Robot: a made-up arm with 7 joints. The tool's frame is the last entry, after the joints. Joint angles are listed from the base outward.
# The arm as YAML. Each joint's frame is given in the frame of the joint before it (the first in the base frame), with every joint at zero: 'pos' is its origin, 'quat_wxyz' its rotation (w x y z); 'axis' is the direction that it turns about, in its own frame. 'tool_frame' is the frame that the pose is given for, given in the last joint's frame.
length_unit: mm
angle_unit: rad
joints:
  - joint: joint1
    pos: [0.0, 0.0, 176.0]
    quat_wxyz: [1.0, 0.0, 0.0, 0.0]
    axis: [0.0, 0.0, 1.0]
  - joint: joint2
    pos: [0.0, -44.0, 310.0]
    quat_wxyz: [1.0, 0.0, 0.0, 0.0]
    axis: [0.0, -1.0, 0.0]
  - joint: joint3
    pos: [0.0, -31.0, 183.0]
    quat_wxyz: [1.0, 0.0, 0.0, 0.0]
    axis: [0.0, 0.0, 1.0]
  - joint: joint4
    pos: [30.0, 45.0, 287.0]
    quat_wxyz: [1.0, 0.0, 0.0, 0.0]
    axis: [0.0, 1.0, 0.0]
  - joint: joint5
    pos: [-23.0, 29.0, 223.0]
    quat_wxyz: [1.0, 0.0, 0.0, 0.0]
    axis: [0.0, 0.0, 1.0]
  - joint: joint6
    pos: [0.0, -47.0, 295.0]
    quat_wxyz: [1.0, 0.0, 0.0, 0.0]
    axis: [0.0, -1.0, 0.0]
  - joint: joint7
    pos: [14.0, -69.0, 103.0]
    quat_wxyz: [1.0, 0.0, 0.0, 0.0]
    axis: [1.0, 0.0, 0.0]
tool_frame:
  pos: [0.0, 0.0, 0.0]
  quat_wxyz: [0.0, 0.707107, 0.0, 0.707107]
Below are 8 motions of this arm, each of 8 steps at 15 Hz.
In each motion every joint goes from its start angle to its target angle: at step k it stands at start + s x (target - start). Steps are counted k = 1, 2, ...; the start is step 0. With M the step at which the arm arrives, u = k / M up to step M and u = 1 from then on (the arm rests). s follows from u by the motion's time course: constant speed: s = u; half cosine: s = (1 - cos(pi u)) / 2; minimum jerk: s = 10 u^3 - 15 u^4 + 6 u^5.
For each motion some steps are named. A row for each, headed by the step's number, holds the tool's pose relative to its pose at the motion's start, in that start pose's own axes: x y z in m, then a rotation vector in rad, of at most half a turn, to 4 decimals.
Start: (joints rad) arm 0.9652 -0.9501 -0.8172 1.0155 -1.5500 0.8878 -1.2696
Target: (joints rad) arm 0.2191 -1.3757 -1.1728 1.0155 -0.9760 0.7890 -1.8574
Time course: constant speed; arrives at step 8
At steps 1, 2, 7, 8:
1: 0.0734 -0.0498 0.0850 0.1252 0.0568 -0.1054
2: 0.1472 -0.1119 0.1611 0.2471 0.1193 -0.2088
7: 0.4946 -0.5558 0.3687 0.8003 0.5149 -0.6845
8: 0.5546 -0.6593 0.3714 0.8979 0.6104 -0.7687

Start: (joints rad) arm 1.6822 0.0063 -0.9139 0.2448 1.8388 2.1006 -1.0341
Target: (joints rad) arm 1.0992 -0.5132 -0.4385 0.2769 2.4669 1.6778 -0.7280
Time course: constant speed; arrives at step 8
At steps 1, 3, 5, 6, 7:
1: -0.0614 0.0049 -0.0164 0.0284 -0.1076 0.0572
3: -0.1810 0.0442 -0.0515 0.0338 -0.3159 0.1787
5: -0.2872 0.1189 -0.0879 -0.0256 -0.4961 0.3167
6: -0.3324 0.1675 -0.1062 -0.0763 -0.5688 0.3939
7: -0.3712 0.2220 -0.1241 -0.1383 -0.6265 0.4772

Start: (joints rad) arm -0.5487 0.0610 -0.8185 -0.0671 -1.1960 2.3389 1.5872
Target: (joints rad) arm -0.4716 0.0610 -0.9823 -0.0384 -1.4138 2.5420 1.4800
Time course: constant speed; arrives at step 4
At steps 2, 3, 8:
2: -0.0260 -0.0086 0.0000 0.0986 -0.1211 -0.1461
3: -0.0389 -0.0120 -0.0008 0.1506 -0.1834 -0.2142
8: -0.0516 -0.0148 -0.0020 0.2043 -0.2468 -0.2788

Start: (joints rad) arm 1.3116 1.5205 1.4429 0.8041 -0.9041 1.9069 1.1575
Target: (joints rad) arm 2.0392 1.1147 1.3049 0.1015 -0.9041 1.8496 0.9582
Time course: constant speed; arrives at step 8
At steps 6, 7, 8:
6: 0.5575 0.0761 -0.5861 -0.1988 1.0376 -0.2375
7: 0.5872 0.0875 -0.7200 -0.2551 1.2017 -0.2646
8: 0.5961 0.0990 -0.8551 -0.3185 1.3622 -0.2865

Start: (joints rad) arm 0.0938 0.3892 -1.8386 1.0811 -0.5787 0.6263 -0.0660
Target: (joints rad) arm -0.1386 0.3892 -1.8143 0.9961 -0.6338 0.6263 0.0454
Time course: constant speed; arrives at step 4
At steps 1, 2, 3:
1: -0.0074 0.0436 -0.0166 -0.0616 0.0076 0.0585
2: -0.0162 0.0857 -0.0356 -0.1238 0.0163 0.1162
3: -0.0264 0.1260 -0.0568 -0.1865 0.0261 0.1729

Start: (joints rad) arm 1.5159 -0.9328 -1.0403 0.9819 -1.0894 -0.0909 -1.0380
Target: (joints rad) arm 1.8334 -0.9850 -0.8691 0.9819 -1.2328 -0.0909 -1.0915
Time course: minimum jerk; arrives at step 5
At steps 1, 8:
1: -0.0040 -0.0057 -0.0231 -0.0247 0.0085 -0.0033
8: -0.1030 -0.1682 -0.3687 -0.4360 0.1219 -0.0348

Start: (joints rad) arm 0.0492 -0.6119 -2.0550 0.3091 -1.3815 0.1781 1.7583
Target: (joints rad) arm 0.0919 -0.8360 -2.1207 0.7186 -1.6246 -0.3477 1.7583
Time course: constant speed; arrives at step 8
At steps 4, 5, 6, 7, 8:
4: -0.0766 0.0063 -0.0711 -0.1678 0.2008 -0.1564
5: -0.0936 0.0118 -0.0878 -0.2065 0.2593 -0.1866
6: -0.1096 0.0186 -0.1041 -0.2440 0.3207 -0.2130
7: -0.1247 0.0268 -0.1199 -0.2801 0.3847 -0.2352
8: -0.1388 0.0362 -0.1352 -0.3149 0.4509 -0.2533

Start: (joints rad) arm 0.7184 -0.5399 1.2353 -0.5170 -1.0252 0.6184 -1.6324
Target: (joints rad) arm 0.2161 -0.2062 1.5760 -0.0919 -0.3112 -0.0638 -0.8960
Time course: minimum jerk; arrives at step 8
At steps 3, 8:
3: 0.0181 0.0470 -0.0223 0.1528 0.2031 0.2445
8: 0.2321 0.1110 -0.1344 0.8074 0.5430 0.5004

